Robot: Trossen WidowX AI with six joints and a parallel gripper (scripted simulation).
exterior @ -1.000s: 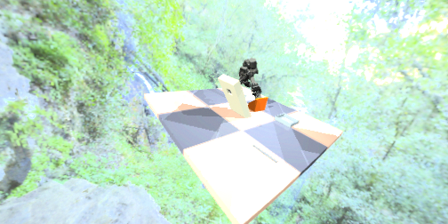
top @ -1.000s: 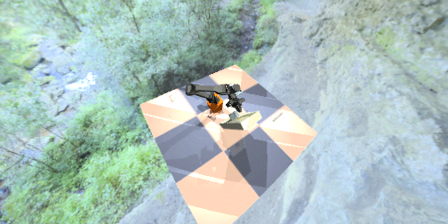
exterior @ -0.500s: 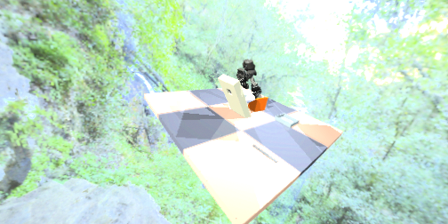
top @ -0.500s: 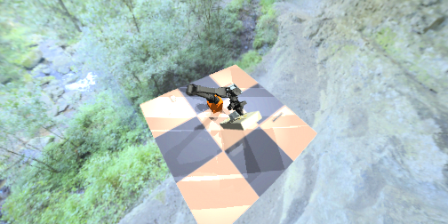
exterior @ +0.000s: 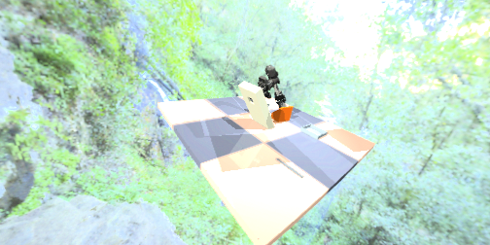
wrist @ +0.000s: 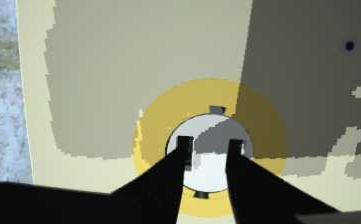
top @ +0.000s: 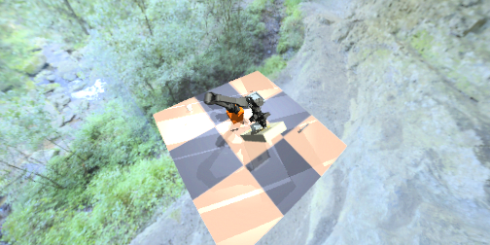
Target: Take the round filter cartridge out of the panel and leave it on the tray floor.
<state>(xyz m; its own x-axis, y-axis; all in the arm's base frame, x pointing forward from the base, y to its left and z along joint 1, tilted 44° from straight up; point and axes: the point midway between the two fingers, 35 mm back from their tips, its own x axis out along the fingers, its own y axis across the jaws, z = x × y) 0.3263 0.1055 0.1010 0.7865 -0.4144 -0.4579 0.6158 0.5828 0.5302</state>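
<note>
The round filter cartridge lies 20 mm ahead of my gripper tip and 10 mm below it. The rest, counted from my gripper tip: tray 420 mm behind, 280 mm to the left, 240 mm below; cream service panel 30 mm behind, 90 mm below.
</note>
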